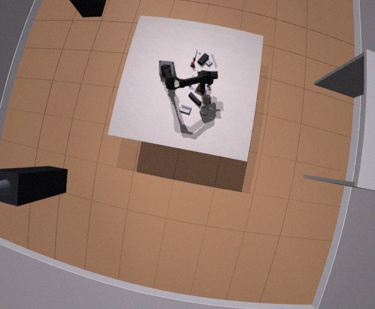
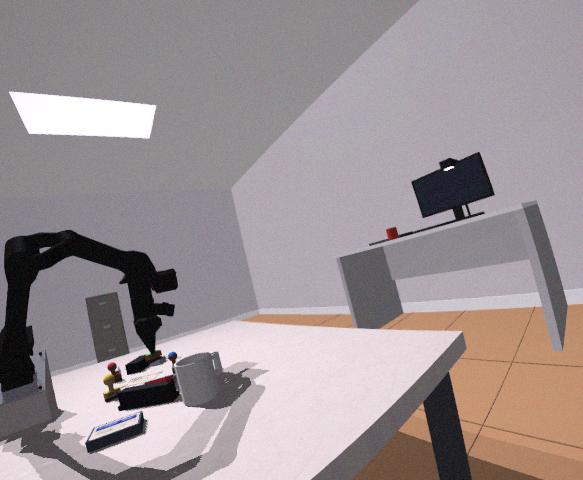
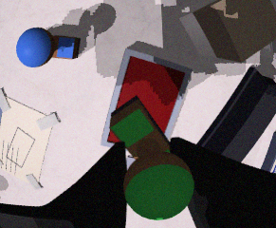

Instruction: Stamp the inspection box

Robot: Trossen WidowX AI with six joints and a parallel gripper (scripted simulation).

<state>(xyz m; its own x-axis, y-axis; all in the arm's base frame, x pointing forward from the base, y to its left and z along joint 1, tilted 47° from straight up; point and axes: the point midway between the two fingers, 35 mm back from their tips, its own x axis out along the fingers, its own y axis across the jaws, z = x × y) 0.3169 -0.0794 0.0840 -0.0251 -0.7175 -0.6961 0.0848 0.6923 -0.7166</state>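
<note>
The red ink pad lies 1 cm behind my gripper tip, 1 cm to the right of it and 9 cm below it. Also, from my gripper tip: blue-knobbed stamp 6 cm ahead, 6 cm to the left, 7 cm below; green-knobbed stamp right at my gripper tip; dark long block 5 cm behind, 10 cm to the right, 8 cm below.
</note>
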